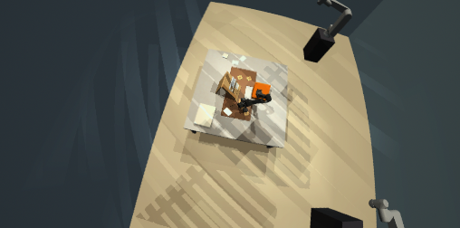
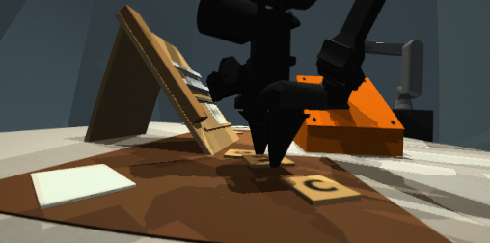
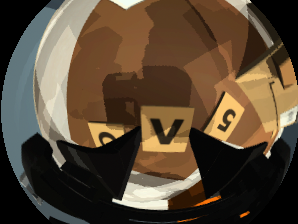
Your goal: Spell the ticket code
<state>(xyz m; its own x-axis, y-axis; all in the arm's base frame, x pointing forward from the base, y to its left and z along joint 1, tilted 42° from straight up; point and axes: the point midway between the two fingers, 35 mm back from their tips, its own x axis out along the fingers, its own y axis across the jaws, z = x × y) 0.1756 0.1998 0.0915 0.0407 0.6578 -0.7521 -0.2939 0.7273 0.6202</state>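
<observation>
Right now the u tile is 200 mm ahead of my gripper tip, 170 mm to the right of it and 150 mm above it. The rest, counted from my gripper tip: tan tile marked v (right at my gripper tip); then brown mat (220 mm to the right, 30 mm ahead, 10 mm below); then tile marked c (70 mm to the left, 50 mm behind, 10 mm below).
</observation>
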